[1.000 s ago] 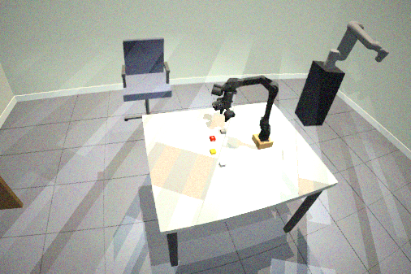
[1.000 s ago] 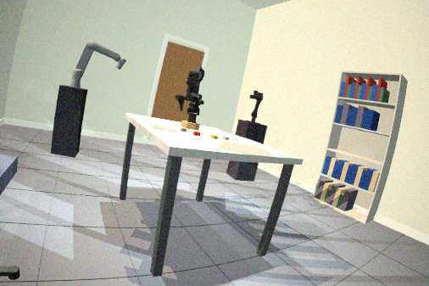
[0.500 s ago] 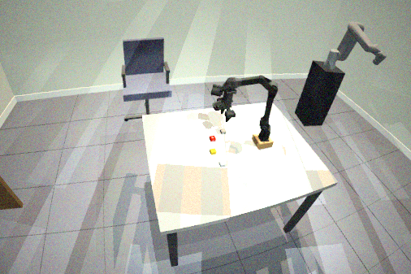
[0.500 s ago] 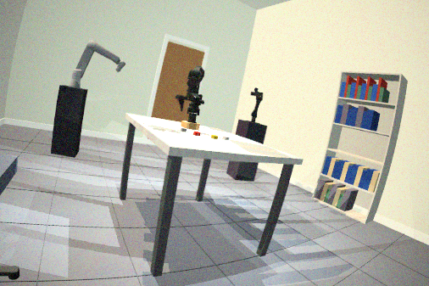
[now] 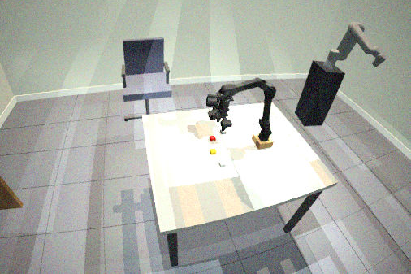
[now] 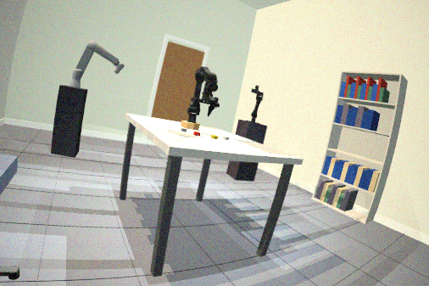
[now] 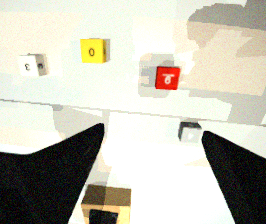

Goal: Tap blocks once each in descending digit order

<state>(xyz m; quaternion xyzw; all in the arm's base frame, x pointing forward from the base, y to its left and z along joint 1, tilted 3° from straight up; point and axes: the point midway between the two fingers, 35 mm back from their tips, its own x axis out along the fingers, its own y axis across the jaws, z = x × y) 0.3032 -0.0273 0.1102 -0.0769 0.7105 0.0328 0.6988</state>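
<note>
The red block is 12 cm below my gripper tip, 3 cm ahead of it and 2 cm to the right of it. Also, from my gripper tip: yellow block: 12 cm below, 9 cm to the left, 5 cm ahead; then white block: 20 cm to the left, 12 cm below, 1 cm ahead.
</note>
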